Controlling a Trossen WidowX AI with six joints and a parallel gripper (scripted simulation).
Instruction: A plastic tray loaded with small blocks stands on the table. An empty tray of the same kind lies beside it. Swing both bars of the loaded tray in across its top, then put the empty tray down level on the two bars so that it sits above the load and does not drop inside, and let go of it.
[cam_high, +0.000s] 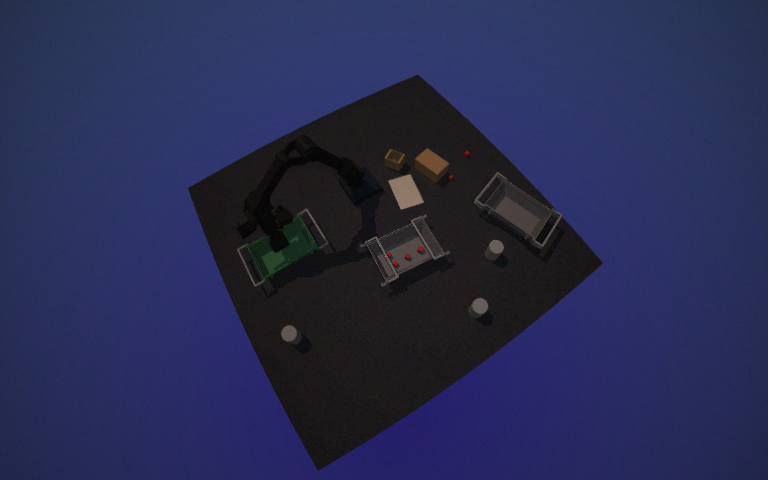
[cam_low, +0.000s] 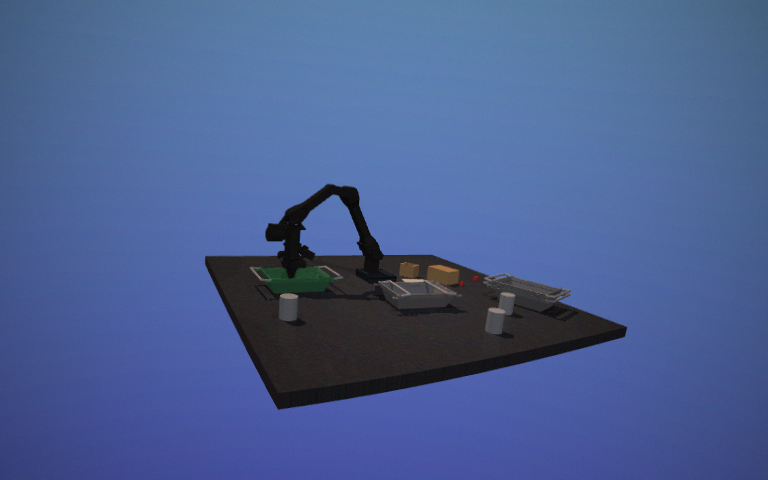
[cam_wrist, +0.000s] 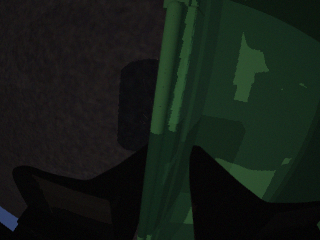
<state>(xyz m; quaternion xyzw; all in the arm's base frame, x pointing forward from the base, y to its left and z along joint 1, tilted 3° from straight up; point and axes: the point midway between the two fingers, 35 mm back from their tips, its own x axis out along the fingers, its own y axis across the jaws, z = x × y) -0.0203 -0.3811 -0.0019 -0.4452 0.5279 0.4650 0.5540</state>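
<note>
My gripper tip is 6 cm short of the green tray, 1 cm to the left of it and 3 cm below it. The rest, counted from my gripper tip: beige sheet: 19 cm ahead, 51 cm to the left, 1 cm below.
</note>
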